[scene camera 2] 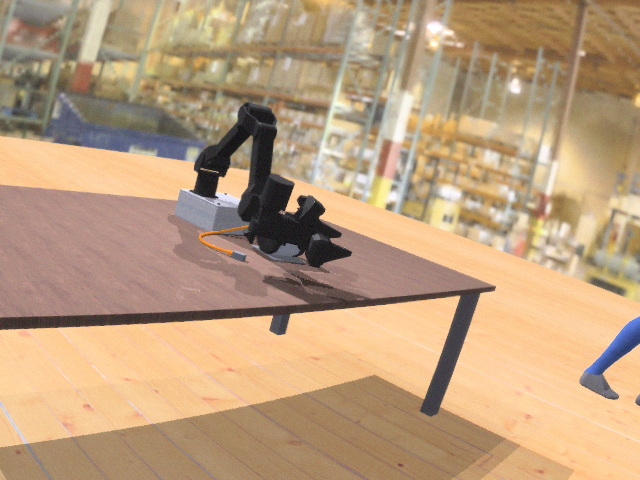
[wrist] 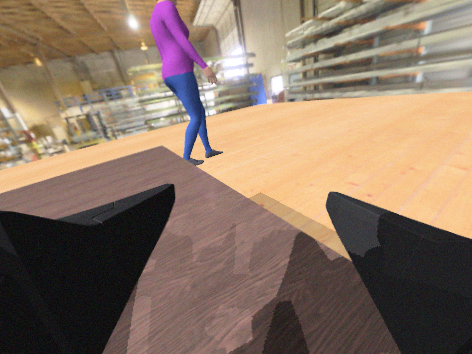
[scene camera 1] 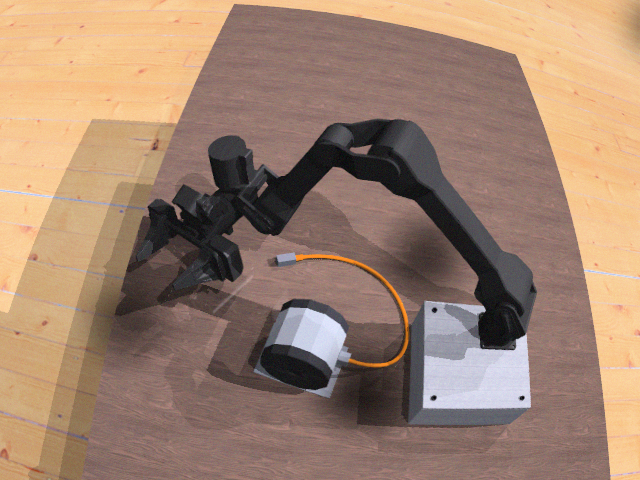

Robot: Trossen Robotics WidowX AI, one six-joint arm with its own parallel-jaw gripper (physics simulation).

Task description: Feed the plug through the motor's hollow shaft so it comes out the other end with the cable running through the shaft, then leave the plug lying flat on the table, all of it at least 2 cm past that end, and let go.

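The small grey plug lies on the table, outside the motor. The orange cable curves from it to a fitting on the motor's side. The motor is a white drum with black end caps, lying on its side on a light plate. In scene camera 2 the arm hides most of it. The shaft opening is too dark to make out. My gripper is open and empty, above the table near its edge, beyond the plug and the motor from the arm's base.
The arm's grey base block stands beside the cable's curve. The table's edge runs past the fingers. A person in a purple top and blue trousers stands on the floor beyond the table.
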